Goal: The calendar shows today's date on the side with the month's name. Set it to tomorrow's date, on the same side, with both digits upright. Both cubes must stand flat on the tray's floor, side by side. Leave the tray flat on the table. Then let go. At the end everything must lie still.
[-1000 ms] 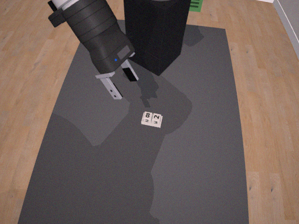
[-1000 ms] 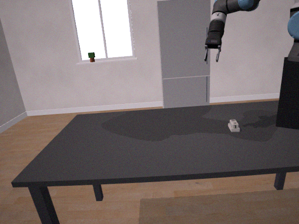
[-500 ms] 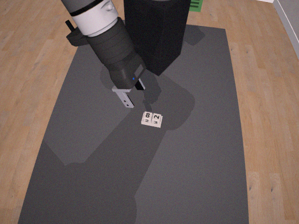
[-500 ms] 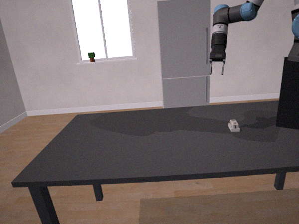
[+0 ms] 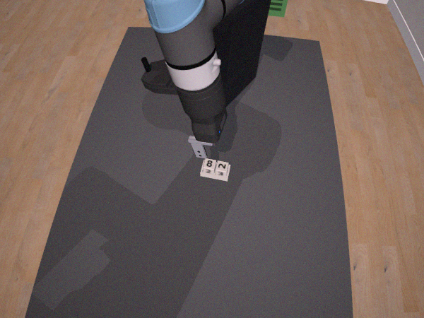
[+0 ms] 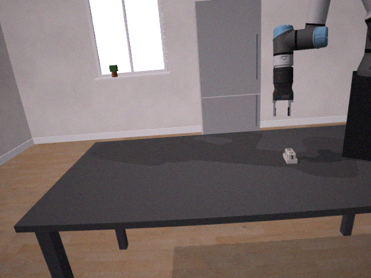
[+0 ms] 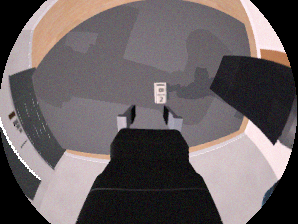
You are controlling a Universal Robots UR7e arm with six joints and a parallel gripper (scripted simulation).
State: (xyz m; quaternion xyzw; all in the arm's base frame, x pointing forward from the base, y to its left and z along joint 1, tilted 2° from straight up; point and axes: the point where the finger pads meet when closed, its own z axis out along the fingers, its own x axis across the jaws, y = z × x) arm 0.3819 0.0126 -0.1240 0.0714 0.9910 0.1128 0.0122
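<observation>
The white calendar tray lies 40 mm behind my hand, 20 mm to the left of it and 200 mm below it.
</observation>
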